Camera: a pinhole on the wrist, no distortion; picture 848 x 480 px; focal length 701.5 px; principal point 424.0 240.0 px. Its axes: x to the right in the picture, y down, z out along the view. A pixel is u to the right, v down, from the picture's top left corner.
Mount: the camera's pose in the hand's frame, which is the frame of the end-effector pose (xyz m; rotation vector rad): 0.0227 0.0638 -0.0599 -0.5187 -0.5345 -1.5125
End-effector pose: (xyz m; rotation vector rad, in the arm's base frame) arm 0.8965 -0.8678 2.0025 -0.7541 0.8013 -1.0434
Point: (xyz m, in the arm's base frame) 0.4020 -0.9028 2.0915
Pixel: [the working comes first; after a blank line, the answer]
In the camera's frame: 0.0880 -0.1533 -0.4789

behind the camera
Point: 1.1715 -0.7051 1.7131
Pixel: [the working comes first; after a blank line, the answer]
In the camera's frame: -0.1669 -0.0356 0.3551

94 170
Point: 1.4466 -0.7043 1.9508
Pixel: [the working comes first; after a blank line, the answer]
In the camera's frame: 0.1147 -0.0013 0.5825

562 238
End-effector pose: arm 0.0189 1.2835 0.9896 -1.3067 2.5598 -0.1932
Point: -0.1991 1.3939 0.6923
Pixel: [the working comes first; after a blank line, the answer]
In the camera's frame: -0.0128 0.0633 0.3690

400 360
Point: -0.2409 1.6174 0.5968
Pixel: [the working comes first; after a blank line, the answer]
In the camera's frame: -0.1075 -0.0777 0.5478

286 140
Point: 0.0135 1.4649 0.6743
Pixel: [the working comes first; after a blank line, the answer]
In the camera's frame: 0.1309 -0.1093 0.3577

681 26
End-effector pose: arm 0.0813 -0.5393 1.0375 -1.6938 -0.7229 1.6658
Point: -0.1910 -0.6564 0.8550
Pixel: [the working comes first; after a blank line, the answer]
In the camera's frame: 0.0700 -0.0037 0.3545

563 233
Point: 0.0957 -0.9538 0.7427
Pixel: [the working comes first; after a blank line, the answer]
In the camera's frame: -0.3241 -0.1516 0.2769

outside the picture
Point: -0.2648 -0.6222 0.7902
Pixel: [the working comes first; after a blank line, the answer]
In the camera's frame: 0.0911 0.0618 0.4325

572 340
